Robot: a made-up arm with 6 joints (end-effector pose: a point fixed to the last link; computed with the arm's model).
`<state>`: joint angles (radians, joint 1 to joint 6).
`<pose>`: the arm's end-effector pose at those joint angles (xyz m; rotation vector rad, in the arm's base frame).
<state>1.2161 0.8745 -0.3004 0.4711 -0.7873 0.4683</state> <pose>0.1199 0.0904 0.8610 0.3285 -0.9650 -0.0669</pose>
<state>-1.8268 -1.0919 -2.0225 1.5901 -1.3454 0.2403</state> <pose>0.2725 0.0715 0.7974 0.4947 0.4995 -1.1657</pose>
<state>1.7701 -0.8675 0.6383 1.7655 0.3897 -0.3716</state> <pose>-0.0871 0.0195 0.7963 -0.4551 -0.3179 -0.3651</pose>
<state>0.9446 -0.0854 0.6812 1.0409 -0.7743 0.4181</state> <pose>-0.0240 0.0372 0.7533 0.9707 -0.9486 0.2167</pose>
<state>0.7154 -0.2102 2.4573 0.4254 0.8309 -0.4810</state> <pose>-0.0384 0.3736 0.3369 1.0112 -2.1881 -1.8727</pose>
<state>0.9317 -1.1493 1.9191 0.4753 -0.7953 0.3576</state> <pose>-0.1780 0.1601 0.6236 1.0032 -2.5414 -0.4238</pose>
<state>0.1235 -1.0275 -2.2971 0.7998 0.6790 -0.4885</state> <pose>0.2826 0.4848 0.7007 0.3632 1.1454 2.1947</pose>
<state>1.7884 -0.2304 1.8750 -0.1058 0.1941 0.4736</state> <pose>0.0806 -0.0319 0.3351 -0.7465 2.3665 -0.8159</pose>
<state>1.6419 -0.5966 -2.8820 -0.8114 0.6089 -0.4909</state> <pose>0.4043 0.0423 0.4471 -0.7924 1.5284 -1.0647</pose>
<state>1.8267 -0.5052 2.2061 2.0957 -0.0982 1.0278</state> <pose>-0.0069 0.0168 0.3099 -0.1722 -2.4225 0.2273</pose>
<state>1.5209 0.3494 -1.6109 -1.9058 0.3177 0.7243</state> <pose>0.2956 0.0241 0.6824 0.1319 2.5341 1.5762</pose>
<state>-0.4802 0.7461 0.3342 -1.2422 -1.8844 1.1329</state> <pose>0.1577 -0.1757 0.9279 1.5190 -2.5430 0.9651</pose>
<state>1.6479 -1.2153 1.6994 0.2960 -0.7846 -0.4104</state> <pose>-0.2261 0.1100 0.5887 0.4837 -2.2405 -0.0881</pose>
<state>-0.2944 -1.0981 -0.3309 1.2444 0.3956 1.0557</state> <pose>0.0609 0.0325 0.3716 2.4630 0.9021 -0.8966</pose>
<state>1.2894 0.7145 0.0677 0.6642 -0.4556 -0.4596</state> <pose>0.0850 0.2083 0.8515 -0.5605 -0.5146 -0.3367</pose>
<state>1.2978 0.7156 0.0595 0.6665 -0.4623 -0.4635</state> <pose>0.0881 0.2089 0.8513 -0.5663 -0.5052 -0.3346</pose>
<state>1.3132 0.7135 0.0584 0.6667 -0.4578 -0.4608</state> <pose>0.0867 0.2103 0.8501 -0.5761 -0.5152 -0.3393</pose>
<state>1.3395 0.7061 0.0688 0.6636 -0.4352 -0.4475</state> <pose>0.0779 0.2131 0.8469 -0.5916 -0.5564 -0.3546</pose>
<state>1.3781 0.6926 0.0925 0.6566 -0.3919 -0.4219</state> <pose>0.0608 0.2173 0.8405 -0.6126 -0.6346 -0.3801</pose>
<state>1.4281 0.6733 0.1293 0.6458 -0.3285 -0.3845</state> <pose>0.0357 0.2228 0.8290 -0.6368 -0.7506 -0.4123</pose>
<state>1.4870 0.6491 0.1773 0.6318 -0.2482 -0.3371</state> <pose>0.0044 0.2283 0.8106 -0.6601 -0.9001 -0.4454</pose>
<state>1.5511 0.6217 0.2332 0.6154 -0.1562 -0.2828</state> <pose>-0.0299 0.2325 0.7843 -0.6783 -1.0750 -0.4734</pose>
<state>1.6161 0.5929 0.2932 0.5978 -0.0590 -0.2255</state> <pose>-0.0633 0.2334 0.7506 -0.6879 -1.2631 -0.4918</pose>
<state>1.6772 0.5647 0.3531 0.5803 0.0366 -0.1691</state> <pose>-0.0923 0.2301 0.7126 -0.6869 -1.4501 -0.4988</pose>
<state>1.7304 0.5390 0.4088 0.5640 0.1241 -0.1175</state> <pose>-0.1149 0.2230 0.6745 -0.6760 -1.6221 -0.4959</pose>
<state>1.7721 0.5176 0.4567 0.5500 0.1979 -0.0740</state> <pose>-0.1305 0.2138 0.6407 -0.6584 -1.7667 -0.4874</pose>
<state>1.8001 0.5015 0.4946 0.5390 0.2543 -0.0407</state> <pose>-0.1403 0.2048 0.6144 -0.6382 -1.8762 -0.4778</pose>
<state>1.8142 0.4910 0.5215 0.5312 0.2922 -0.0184</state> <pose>-0.1460 0.1977 0.5968 -0.6192 -1.9480 -0.4711</pose>
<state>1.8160 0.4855 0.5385 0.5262 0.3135 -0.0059</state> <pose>-0.1492 0.1935 0.5875 -0.6036 -1.9866 -0.4688</pose>
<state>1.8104 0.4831 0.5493 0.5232 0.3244 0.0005</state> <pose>-0.1512 0.1912 0.5832 -0.5909 -2.0043 -0.4697</pose>
